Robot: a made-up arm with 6 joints. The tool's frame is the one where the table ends. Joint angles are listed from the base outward.
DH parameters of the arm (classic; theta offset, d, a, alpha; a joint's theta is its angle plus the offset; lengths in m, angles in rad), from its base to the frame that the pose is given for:
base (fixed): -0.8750 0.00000 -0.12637 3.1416
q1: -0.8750 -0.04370 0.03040 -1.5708
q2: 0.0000 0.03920 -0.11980 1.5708
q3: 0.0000 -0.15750 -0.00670 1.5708
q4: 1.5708 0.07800 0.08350 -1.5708
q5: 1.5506 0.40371 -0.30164 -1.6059
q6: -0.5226 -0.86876 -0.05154 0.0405
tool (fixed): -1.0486 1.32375 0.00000 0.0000
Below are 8 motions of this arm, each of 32 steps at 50 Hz.
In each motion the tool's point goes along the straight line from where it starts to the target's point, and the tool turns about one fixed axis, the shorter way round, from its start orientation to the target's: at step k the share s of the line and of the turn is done. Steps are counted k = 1, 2, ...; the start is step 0. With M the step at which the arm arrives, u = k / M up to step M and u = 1 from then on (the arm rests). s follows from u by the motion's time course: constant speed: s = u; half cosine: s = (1 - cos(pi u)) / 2; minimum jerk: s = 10 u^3 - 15 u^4 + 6 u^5.
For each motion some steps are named. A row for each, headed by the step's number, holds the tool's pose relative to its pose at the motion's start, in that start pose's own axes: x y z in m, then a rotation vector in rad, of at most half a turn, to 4 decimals.
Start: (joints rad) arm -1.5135 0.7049 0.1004 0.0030 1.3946 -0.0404
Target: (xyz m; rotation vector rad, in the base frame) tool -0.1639 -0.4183 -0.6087 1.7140 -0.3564 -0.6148
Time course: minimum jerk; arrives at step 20
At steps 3, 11, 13, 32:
3: 0.0082 0.0046 -0.0148 -0.0047 0.0271 0.0139
11: 0.1820 0.1026 -0.3308 -0.1055 0.6050 0.3102
13: 0.2346 0.1323 -0.4265 -0.1361 0.7801 0.3999
32: 0.3068 0.1730 -0.5577 -0.1780 1.0200 0.5229

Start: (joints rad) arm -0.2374 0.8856 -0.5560 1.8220 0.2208 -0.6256
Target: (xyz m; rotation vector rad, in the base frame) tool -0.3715 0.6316 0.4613 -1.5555 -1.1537 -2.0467
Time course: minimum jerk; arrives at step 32
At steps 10, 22, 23, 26, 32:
10: -0.0182 0.0366 0.0356 0.0109 -0.0640 0.1313
22: -0.0829 0.1669 0.1622 0.0498 -0.2914 0.5983
23: -0.0870 0.1752 0.1703 0.0523 -0.3059 0.6281
26: -0.0962 0.1936 0.1882 0.0578 -0.3381 0.6940
32: -0.1011 0.2035 0.1978 0.0607 -0.3554 0.7296

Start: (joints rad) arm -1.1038 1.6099 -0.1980 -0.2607 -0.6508 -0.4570
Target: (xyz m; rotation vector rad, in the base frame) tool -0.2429 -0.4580 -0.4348 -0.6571 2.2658 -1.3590
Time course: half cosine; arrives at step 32
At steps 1, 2, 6, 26, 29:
1: -0.0004 -0.0001 0.0002 -0.0015 -0.0002 -0.0034
2: -0.0017 -0.0002 0.0007 -0.0059 -0.0009 -0.0137
6: -0.0149 -0.0020 0.0064 -0.0522 -0.0077 -0.1201
26: -0.1615 -0.0223 0.0693 -0.5668 -0.0840 -1.3047
29: -0.1726 -0.0238 0.0741 -0.6057 -0.0898 -1.3941

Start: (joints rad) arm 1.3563 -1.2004 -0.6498 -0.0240 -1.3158 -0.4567
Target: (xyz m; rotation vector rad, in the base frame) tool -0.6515 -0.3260 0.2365 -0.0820 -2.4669 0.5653
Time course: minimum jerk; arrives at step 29
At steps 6, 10, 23, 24, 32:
6: -0.0101 0.0145 0.0103 -0.0170 -0.0170 0.0373
10: -0.0364 0.0519 0.0371 -0.0610 -0.0609 0.1337
23: -0.1499 0.2139 0.1528 -0.2513 -0.2510 0.5514
24: -0.1538 0.2195 0.1567 -0.2579 -0.2576 0.5658
32: -0.1600 0.2283 0.1631 -0.2683 -0.2680 0.5887

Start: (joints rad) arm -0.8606 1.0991 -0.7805 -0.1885 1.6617 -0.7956
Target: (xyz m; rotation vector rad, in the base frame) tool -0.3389 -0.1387 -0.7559 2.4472 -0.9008 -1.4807
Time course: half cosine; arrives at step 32
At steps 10, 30, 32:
10: -0.0388 0.0864 0.0099 -0.0424 -0.0371 0.1816
30: -0.1730 0.3850 0.0443 -0.1890 -0.1652 0.8092
32: -0.1747 0.3887 0.0447 -0.1909 -0.1668 0.8170

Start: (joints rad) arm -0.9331 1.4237 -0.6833 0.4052 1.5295 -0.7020
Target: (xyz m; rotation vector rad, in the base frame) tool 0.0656 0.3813 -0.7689 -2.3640 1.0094 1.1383
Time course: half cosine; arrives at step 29
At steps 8, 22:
8: 0.0051 -0.0553 -0.0139 0.0394 0.0077 0.0509
22: 0.0248 -0.2709 -0.0681 0.1928 0.0376 0.2490

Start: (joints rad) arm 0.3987 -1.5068 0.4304 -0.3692 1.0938 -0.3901
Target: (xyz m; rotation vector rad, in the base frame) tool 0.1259 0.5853 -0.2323 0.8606 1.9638 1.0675
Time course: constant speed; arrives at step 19
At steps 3, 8, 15, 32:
3: -0.0591 -0.0322 0.0016 0.0243 -0.0465 -0.1300
8: -0.1577 -0.0859 0.0043 0.0648 -0.1240 -0.3466
15: -0.2957 -0.1612 0.0081 0.1216 -0.2325 -0.6498
32: -0.3745 -0.2041 0.0103 0.1540 -0.2945 -0.8231

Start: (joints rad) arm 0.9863 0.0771 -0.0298 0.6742 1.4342 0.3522
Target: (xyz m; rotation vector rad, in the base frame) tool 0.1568 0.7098 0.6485 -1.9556 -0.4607 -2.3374
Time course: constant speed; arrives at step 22
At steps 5, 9, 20, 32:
5: 0.0547 0.1250 0.0203 -0.0572 -0.0178 0.0878
9: 0.0985 0.2249 0.0365 -0.1030 -0.0320 0.1581
20: 0.2188 0.4999 0.0811 -0.2288 -0.0711 0.3512
32: 0.2407 0.5498 0.0893 -0.2517 -0.0782 0.3864

